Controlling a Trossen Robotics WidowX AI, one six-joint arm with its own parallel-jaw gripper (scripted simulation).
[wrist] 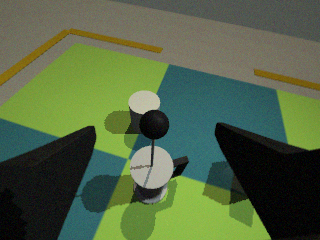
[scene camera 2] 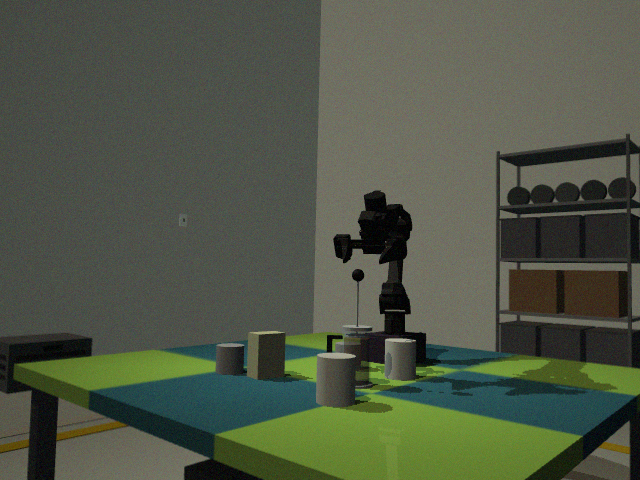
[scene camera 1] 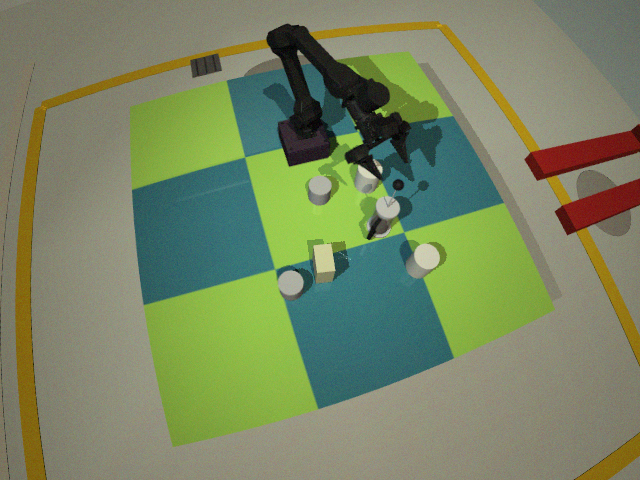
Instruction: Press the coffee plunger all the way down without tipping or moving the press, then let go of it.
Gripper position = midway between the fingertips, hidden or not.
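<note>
In scene camera 2 the gripper [scene camera 2: 361,262] is open and empty, holding nothing, and a coffee press [scene camera 2: 356,338] is visible too. Scene camera 1 shows the gripper [scene camera 1: 394,171] together with the coffee press [scene camera 1: 386,209] and a cream box [scene camera 1: 323,262]. The wrist view, for its part, takes in the press [wrist: 151,167] and the gripper [wrist: 157,129].
</note>
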